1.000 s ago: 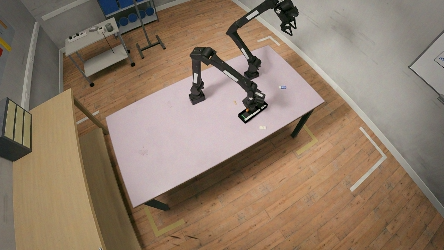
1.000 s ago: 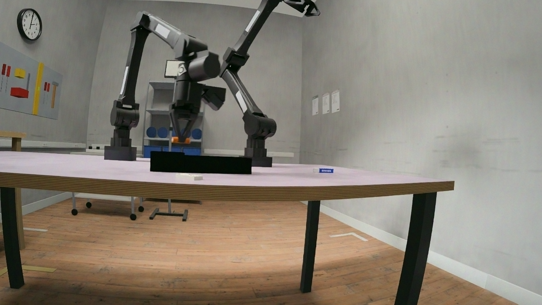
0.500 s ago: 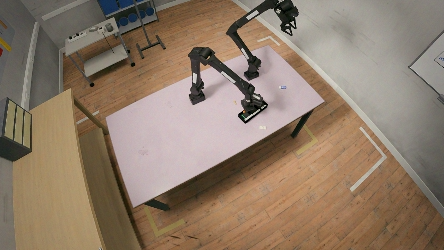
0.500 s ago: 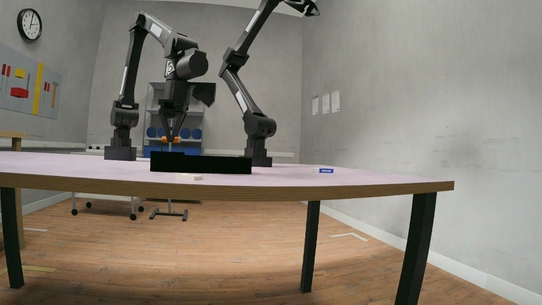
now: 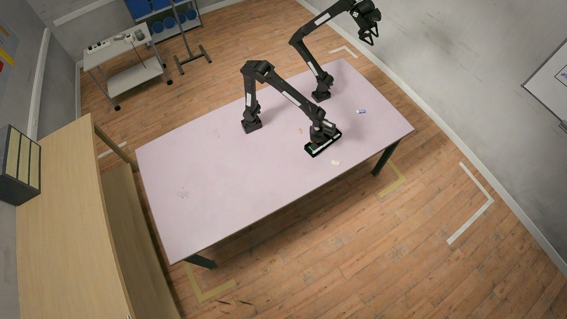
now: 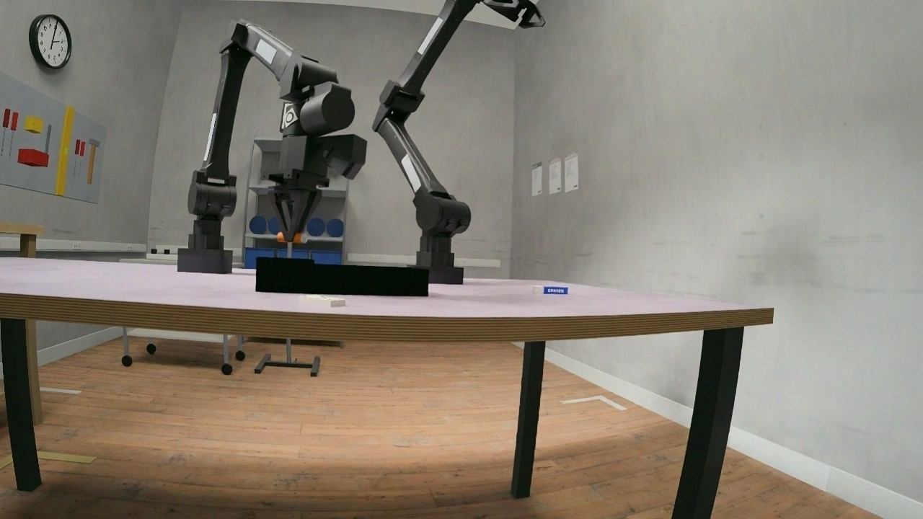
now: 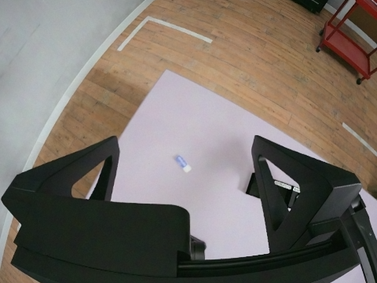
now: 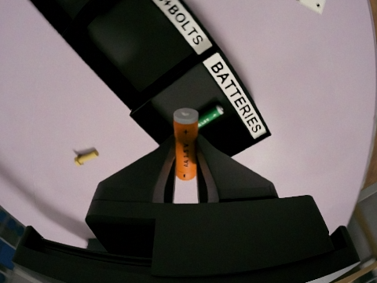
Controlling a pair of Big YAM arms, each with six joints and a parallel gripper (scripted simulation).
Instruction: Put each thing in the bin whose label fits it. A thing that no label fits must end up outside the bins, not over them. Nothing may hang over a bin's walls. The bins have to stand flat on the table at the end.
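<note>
Right now the orange battery is right at my right hand. The rest, counted from my right hand: eraser: 9 cm behind, 44 cm to the left, 7 cm below; white die: 16 cm ahead, 6 cm to the left, 7 cm below; brass bolt: 16 cm behind, 1 cm to the right, 7 cm below.
</note>
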